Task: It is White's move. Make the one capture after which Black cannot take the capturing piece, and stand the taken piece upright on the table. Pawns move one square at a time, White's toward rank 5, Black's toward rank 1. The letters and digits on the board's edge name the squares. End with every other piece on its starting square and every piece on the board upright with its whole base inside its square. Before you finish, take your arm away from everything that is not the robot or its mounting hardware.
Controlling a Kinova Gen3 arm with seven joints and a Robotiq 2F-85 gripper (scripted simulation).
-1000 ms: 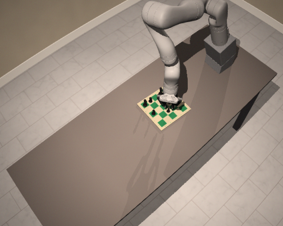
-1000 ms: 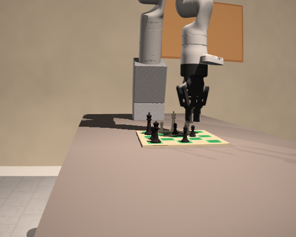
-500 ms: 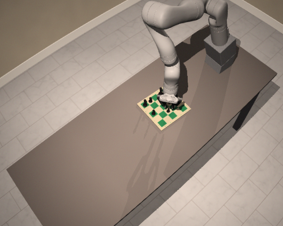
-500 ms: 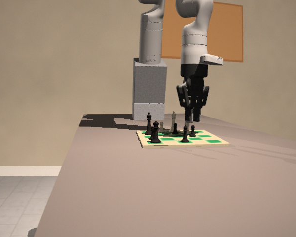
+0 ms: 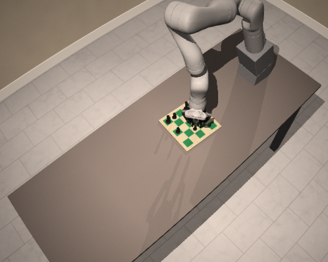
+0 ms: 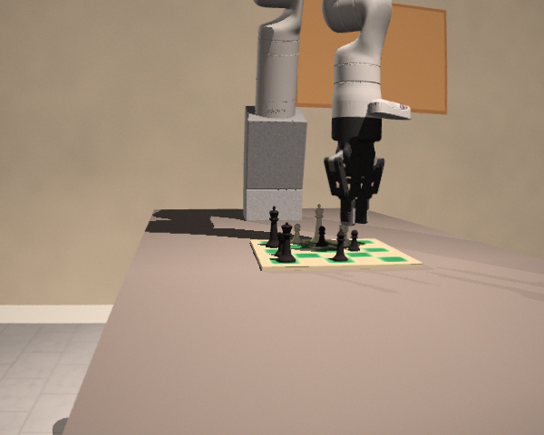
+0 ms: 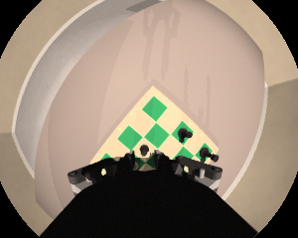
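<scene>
Right now the white rook is 4 cm below my hand, 4 cm behind it and 1 cm to the right of it. Also, from my hand: white pawn: 8 cm to the right, 8 cm behind, 4 cm below; board: 6 cm below, 4 cm to the right; white king: 8 cm behind, 4 cm to the right, 3 cm below.
</scene>
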